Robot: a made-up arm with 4 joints.
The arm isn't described. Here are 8 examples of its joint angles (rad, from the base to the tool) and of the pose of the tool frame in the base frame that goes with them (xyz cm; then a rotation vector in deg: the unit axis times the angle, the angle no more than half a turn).
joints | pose
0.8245 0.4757 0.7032 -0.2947 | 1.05 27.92 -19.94 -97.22 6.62 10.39
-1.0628 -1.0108 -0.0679 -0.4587 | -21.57 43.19 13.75 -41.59 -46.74 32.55
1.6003 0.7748 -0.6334 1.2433 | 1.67 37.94 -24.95 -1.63 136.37 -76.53
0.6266 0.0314 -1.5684 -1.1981 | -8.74 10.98 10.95 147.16 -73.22 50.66
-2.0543 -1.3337 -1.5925 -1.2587 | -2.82 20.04 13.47 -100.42 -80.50 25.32
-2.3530 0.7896 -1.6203 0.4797 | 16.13 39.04 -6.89 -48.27 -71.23 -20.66
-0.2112 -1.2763 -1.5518 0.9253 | -1.28 53.03 33.22 11.70 100.42 -0.45
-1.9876 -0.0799 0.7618 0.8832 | -5.34 -5.78 -11.20 100.89 69.76 -127.93
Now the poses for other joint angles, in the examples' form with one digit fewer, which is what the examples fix.
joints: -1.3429 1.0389 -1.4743 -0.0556
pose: 25.0 12.2 5.2 -87.3 -64.9 -88.4
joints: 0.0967 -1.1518 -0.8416 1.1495
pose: 1.2 53.2 43.2 26.0 72.3 14.6
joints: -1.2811 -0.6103 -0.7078 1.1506
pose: -44.4 30.9 5.4 -59.7 41.5 55.6
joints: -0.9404 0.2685 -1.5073 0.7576
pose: 1.2 29.1 -20.0 -68.1 22.1 -43.8
